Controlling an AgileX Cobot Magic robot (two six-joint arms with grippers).
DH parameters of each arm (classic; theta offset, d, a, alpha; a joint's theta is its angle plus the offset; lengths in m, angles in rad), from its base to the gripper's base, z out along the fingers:
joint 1: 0 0.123 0 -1.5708
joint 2: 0.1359 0 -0.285 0
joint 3: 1.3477 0 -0.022 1.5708
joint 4: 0 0.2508 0 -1.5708
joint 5: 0 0 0.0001 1.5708
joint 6: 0 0.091 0 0
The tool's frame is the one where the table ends.
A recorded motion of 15 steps. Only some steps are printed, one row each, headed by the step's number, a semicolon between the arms.
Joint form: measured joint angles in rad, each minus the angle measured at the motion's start. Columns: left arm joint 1, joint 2, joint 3, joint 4, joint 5, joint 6; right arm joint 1, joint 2, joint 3, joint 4, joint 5, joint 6.
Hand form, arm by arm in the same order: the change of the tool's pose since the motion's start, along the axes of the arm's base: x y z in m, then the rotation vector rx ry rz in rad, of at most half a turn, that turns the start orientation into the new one. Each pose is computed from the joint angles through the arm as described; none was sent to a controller.
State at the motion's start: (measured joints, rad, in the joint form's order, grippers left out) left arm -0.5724 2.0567 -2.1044 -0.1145 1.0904 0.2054; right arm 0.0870 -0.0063 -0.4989 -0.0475 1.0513 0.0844
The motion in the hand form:
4: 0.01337 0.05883 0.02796 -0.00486 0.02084 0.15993; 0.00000 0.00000 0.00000 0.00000 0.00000 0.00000
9: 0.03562 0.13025 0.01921 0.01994 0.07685 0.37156; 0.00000 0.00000 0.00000 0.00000 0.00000 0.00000
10: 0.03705 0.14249 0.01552 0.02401 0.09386 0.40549; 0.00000 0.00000 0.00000 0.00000 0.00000 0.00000
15: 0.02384 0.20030 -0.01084 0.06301 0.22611 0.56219; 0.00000 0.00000 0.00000 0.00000 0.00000 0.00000
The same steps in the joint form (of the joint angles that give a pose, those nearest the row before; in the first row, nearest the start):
4: 0.1258 -0.0496 -0.0357 0.0135 0.0966 -0.0516; 0.0000 0.0000 0.0000 0.0000 0.0000 0.0000
9: 0.2892 -0.0661 0.0148 0.0424 0.1208 -0.1043; 0.0000 0.0000 0.0000 0.0000 0.0000 0.0000
10: 0.3167 -0.0737 0.0391 0.0436 0.1208 -0.1117; 0.0000 0.0000 0.0000 0.0000 0.0000 0.0000
15: 0.4426 -0.1547 0.2501 0.0520 0.1246 -0.1467; 0.0000 0.0000 0.0000 0.0000 0.0000 0.0000

